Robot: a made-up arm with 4 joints.
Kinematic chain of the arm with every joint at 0, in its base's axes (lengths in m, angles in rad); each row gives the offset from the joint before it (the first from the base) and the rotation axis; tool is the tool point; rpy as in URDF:
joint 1: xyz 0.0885 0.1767 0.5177 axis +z
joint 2: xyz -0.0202 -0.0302 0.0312 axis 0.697 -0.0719 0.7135
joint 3: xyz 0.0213 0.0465 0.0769 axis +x
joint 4: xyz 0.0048 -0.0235 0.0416 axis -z
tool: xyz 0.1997 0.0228 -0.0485 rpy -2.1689 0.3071 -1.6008
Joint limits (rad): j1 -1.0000..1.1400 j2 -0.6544..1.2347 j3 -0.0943..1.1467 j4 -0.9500..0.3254
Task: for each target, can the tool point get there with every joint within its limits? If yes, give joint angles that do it. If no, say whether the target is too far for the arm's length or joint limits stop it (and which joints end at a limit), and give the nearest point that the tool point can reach.
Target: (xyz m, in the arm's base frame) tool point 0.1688 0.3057 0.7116
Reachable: yes | joints 0.2679 0.8111 0.2146 -0.2861
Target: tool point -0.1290 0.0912 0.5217
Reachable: no: joint limits stop it (at a limit: joint 1, joint 3, joint 4) | nearest point -0.0492 0.2423 0.7022 | short by 0.249 m
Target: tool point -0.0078 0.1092 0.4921
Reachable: no: joint limits stop it (at a limit: joint 1, joint 2, joint 4) | nearest point 0.0991 -0.0405 0.5707 | short by 0.200 m
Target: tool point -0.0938 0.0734 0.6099
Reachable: no: joint limits stop it (at a limit: joint 1, joint 3, joint 4) | nearest point -0.0295 0.1840 0.7416 | short by 0.184 m
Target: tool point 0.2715 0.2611 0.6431
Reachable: yes | joints 0.2307 0.0979 1.0299 -0.0906
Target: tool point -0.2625 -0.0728 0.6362
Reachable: no: too far | nearest point 0.0854 -0.0394 0.6150 | short by 0.350 m
